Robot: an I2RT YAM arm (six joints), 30 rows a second.
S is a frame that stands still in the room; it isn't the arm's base.
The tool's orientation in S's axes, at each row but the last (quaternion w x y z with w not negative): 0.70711, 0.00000, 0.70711, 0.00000; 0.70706, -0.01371, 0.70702, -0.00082; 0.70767, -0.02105, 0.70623, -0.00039; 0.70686, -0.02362, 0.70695, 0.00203; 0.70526, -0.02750, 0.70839, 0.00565; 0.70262, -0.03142, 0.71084, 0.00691; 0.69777, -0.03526, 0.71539, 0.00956; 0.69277, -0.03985, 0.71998, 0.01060; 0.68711, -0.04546, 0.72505, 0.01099; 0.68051, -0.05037, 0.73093, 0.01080; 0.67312, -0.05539, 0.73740, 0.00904; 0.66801, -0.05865, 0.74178, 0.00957
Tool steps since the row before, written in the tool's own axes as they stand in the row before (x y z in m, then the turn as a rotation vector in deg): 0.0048, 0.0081, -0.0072, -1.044, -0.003, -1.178; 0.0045, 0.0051, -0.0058, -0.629, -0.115, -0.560; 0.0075, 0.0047, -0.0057, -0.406, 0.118, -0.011; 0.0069, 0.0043, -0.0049, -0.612, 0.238, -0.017; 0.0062, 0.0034, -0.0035, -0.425, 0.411, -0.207; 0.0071, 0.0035, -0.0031, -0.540, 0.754, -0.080; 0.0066, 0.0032, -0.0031, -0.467, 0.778, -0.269; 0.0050, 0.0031, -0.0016, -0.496, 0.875, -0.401; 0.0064, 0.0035, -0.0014, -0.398, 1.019, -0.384; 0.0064, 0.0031, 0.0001, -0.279, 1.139, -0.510; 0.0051, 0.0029, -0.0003, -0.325, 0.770, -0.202; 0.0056, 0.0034, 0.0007, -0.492, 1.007, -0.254
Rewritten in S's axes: -0.0072, 0.0081, -0.0048, -1.178, -0.003, 1.044; -0.0059, 0.0049, -0.0046, -0.558, -0.112, 0.631; -0.0058, 0.0043, -0.0076, -0.015, 0.130, 0.402; -0.0050, 0.0039, -0.0070, -0.026, 0.256, 0.604; -0.0037, 0.0030, -0.0063, -0.224, 0.414, 0.413; -0.0034, 0.0031, -0.0072, -0.115, 0.767, 0.515; -0.0035, 0.0028, -0.0066, -0.307, 0.776, 0.446; -0.0020, 0.0028, -0.0051, -0.444, 0.865, 0.476; -0.0020, 0.0030, -0.0065, -0.444, 1.005, 0.371; -0.0006, 0.0027, -0.0065, -0.588, 1.106, 0.255; -0.0010, 0.0025, -0.0052, -0.244, 0.770, 0.295; -0.0002, 0.0030, -0.0058, -0.302, 1.013, 0.451
